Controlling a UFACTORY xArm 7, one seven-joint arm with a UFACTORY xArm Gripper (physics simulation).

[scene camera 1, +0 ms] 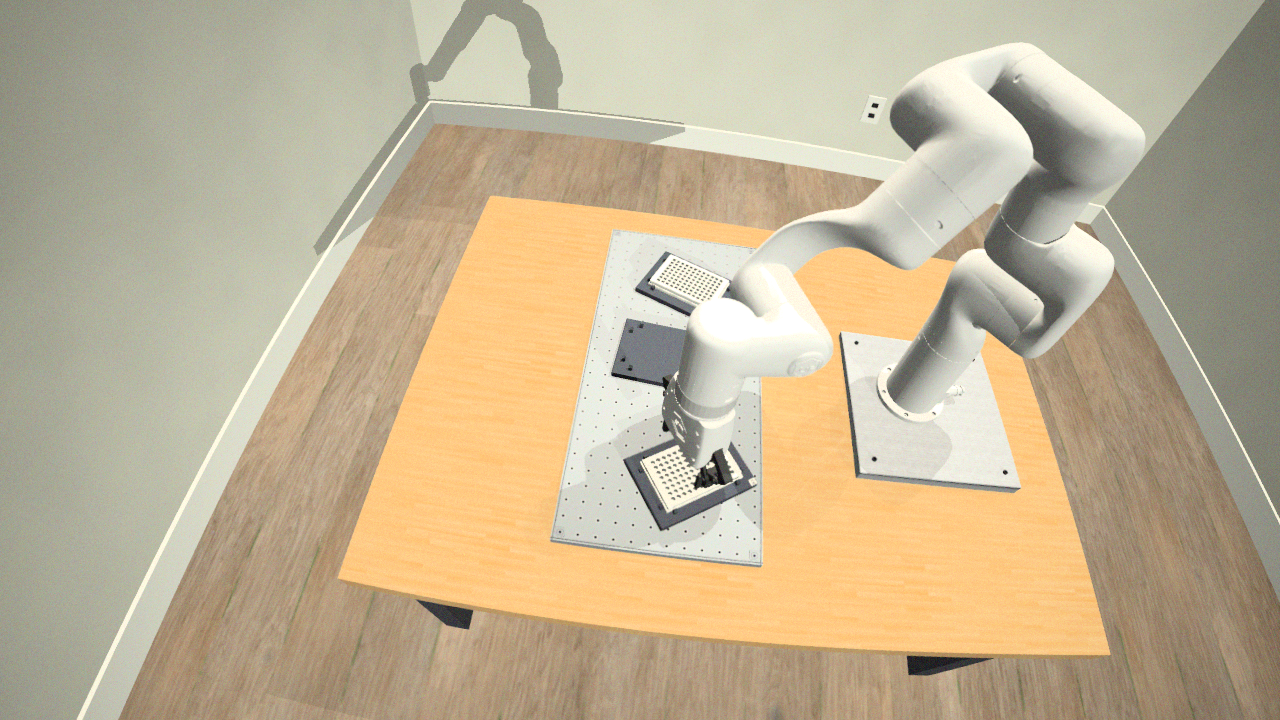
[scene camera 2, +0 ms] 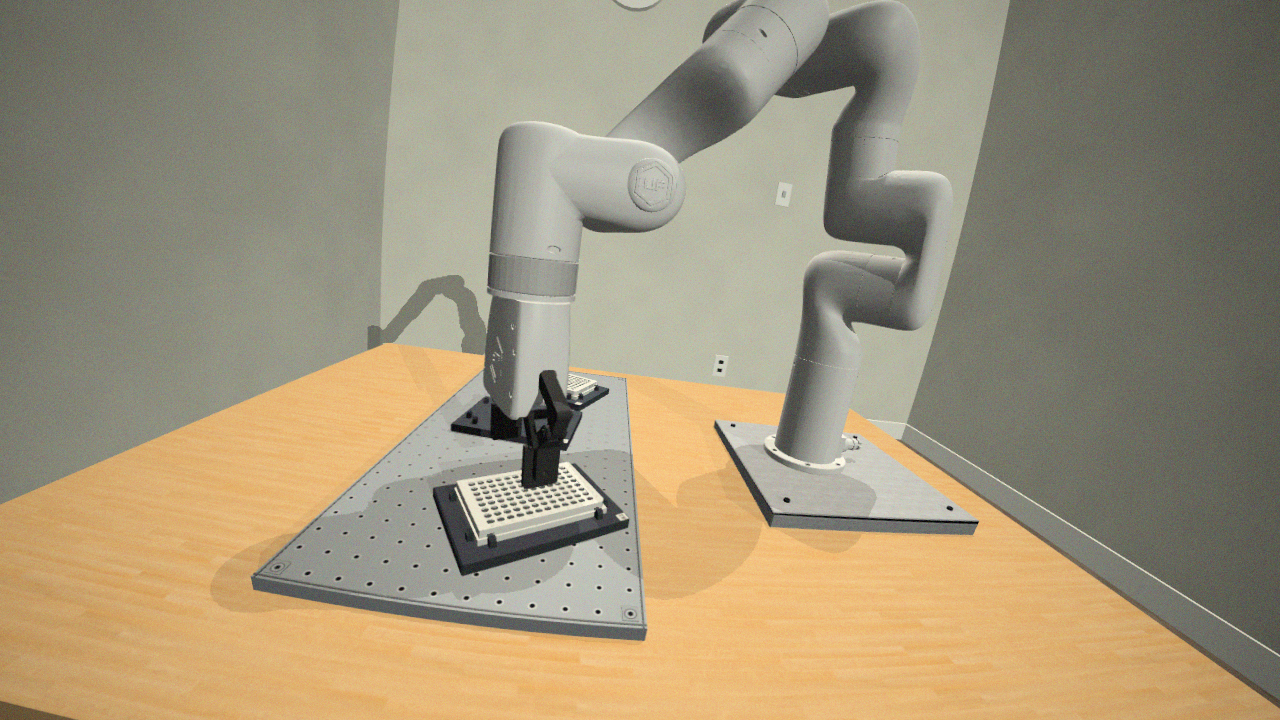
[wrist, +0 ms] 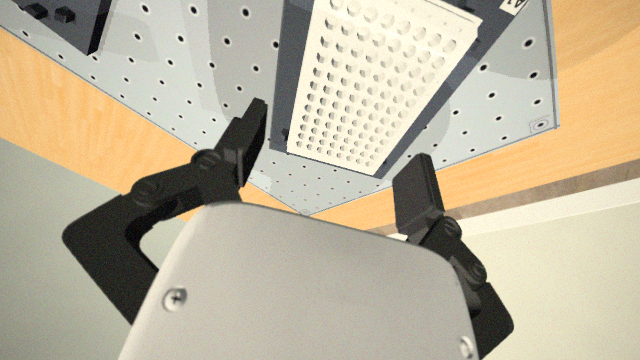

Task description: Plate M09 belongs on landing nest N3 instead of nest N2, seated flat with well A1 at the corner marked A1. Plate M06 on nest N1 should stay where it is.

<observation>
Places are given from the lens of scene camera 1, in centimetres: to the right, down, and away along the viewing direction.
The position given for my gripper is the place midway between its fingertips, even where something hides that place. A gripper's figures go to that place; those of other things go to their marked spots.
my gripper [scene camera 1: 688,454]: 7, 13, 79
dark nest [scene camera 1: 647,352]: 1, -1, 95
</observation>
